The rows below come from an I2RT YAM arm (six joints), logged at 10 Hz.
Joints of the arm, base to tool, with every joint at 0 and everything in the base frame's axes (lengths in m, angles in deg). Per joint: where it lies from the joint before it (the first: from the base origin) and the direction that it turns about. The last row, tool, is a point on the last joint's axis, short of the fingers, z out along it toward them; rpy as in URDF.
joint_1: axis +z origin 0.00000 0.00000 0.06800
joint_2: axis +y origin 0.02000 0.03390 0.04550
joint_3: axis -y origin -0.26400 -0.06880 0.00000
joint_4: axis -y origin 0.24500 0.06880 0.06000
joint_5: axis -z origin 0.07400 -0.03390 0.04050
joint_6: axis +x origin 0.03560 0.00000 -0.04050
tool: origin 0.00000 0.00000 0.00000 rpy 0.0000 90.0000 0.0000
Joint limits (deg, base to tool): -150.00..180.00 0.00..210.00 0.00..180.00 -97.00..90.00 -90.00..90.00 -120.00..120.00
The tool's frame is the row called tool.
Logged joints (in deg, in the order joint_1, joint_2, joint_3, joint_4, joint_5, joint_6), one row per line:
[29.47, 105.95, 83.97, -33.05, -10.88, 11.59]
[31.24, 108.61, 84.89, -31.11, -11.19, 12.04]
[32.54, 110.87, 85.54, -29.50, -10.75, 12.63]
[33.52, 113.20, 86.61, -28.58, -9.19, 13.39]
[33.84, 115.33, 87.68, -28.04, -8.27, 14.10]
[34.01, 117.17, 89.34, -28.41, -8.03, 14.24]
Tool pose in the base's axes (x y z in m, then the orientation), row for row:
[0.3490, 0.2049, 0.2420, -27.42, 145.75, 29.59]
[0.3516, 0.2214, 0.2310, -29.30, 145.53, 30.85]
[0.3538, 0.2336, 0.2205, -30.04, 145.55, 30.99]
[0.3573, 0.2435, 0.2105, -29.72, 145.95, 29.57]
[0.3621, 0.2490, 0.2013, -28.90, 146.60, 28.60]
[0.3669, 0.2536, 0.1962, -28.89, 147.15, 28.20]
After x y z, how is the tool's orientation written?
As a rotation vector, in degrees.
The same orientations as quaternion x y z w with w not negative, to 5 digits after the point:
[-0.17563, 0.93355, 0.18953, 0.24844]
[-0.18735, 0.93054, 0.19726, 0.24512]
[-0.19192, 0.92988, 0.19799, 0.24349]
[-0.18984, 0.93228, 0.18888, 0.24317]
[-0.18438, 0.93527, 0.18246, 0.24079]
[-0.18394, 0.93690, 0.17955, 0.23694]

